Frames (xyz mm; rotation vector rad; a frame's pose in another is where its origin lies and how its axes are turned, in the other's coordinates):
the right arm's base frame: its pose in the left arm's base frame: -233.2 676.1 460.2 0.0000 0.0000 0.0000
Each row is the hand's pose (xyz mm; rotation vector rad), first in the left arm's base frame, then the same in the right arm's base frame.
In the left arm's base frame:
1: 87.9 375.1 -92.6 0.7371 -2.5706 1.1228
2: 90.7 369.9 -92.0 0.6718 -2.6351 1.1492
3: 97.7 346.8 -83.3 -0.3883 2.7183 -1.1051
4: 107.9 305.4 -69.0 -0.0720 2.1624 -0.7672
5: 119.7 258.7 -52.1 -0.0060 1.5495 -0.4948
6: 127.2 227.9 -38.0 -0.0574 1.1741 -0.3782
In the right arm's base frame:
1: 321.1 -301.0 -552.8 0.7371 -2.5706 1.1228
2: 323.9 -306.2 -552.2 0.6718 -2.6351 1.1492
3: 330.9 -329.3 -543.5 -0.3883 2.7183 -1.1051
4: 341.1 -370.7 -529.2 -0.0720 2.1624 -0.7672
5: 352.9 -417.4 -512.3 -0.0060 1.5495 -0.4948
6: 360.4 -448.2 -498.2 -0.0574 1.1741 -0.3782

